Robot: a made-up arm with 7 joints. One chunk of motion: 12 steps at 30 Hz.
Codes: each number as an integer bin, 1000 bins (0 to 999) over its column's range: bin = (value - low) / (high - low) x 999, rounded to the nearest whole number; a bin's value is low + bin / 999 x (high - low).
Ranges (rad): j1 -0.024..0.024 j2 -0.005..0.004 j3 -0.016..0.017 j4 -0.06..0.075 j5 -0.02..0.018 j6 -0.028..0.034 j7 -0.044..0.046
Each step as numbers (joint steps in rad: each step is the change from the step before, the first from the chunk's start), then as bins.
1 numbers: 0.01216 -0.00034 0.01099 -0.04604 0.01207 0.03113 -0.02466
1 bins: 753 517 817 103 843 953 215
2 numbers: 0.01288 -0.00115 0.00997 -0.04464 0.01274 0.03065 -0.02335
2 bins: 768 427 786 114 861 945 229
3 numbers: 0.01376 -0.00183 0.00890 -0.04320 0.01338 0.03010 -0.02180
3 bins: 786 352 754 124 878 936 246
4 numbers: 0.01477 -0.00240 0.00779 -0.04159 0.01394 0.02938 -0.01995
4 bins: 807 289 720 136 892 925 267
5 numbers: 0.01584 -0.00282 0.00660 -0.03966 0.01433 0.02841 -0.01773
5 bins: 829 242 684 151 903 909 292
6 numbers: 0.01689 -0.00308 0.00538 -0.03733 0.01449 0.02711 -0.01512
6 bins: 851 213 647 168 907 888 321
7 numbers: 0.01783 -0.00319 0.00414 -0.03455 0.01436 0.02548 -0.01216
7 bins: 871 201 610 188 903 862 353
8 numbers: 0.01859 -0.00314 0.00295 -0.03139 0.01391 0.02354 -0.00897
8 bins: 886 206 574 212 891 830 389
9 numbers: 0.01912 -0.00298 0.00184 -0.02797 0.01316 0.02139 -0.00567
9 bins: 897 224 540 237 872 796 425
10 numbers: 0.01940 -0.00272 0.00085 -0.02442 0.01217 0.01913 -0.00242
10 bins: 903 253 510 263 846 759 462
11 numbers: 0.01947 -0.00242 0.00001 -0.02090 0.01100 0.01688 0.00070
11 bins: 905 286 485 289 815 723 496
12 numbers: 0.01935 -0.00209 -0.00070 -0.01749 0.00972 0.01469 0.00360
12 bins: 902 323 463 315 781 688 528
